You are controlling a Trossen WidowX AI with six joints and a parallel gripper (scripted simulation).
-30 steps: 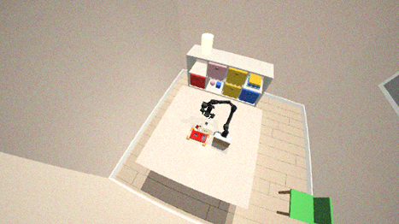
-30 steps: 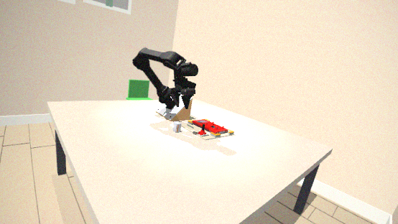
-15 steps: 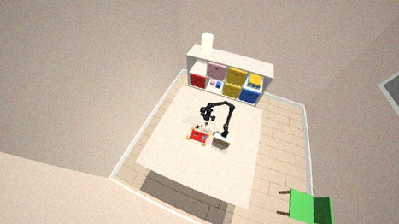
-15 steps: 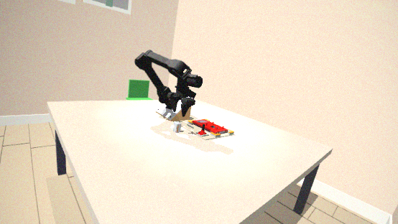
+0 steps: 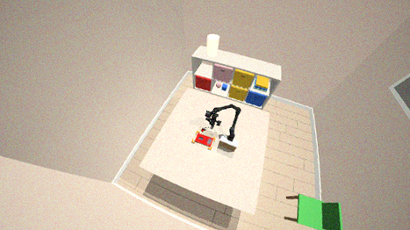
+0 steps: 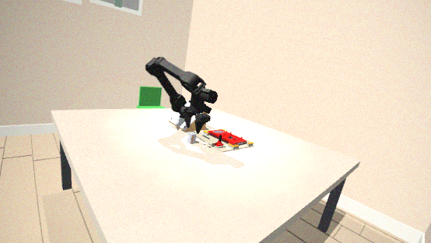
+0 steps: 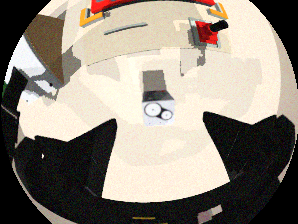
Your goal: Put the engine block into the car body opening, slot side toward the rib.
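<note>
The engine block lies 40 mm below my gripper tip and 10 mm behind it.
</note>
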